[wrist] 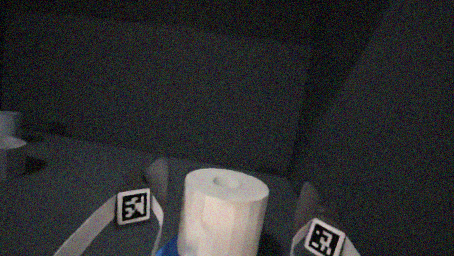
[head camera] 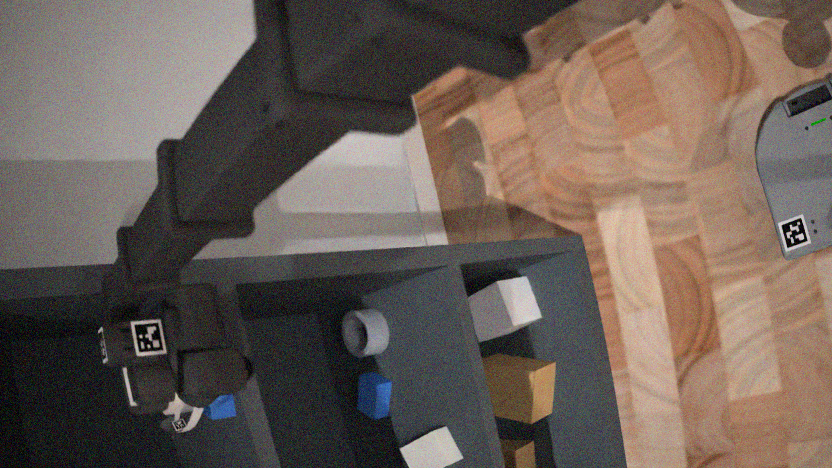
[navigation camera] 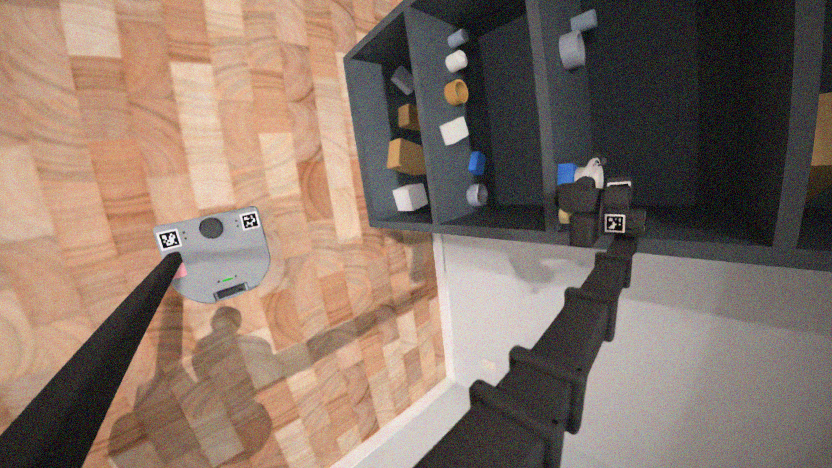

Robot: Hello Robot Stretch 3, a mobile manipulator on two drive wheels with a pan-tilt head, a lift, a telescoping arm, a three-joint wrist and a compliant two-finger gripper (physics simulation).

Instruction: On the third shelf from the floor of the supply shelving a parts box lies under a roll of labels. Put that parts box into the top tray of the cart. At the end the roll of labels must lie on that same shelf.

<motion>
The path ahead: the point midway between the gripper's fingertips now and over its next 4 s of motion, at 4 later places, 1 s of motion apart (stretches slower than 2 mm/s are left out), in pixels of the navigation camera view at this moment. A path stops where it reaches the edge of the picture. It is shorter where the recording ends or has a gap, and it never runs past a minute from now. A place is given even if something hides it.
My gripper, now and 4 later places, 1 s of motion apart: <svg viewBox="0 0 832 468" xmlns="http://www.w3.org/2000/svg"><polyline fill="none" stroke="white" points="600,181 601,180 610,178 610,148 608,118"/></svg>
</motion>
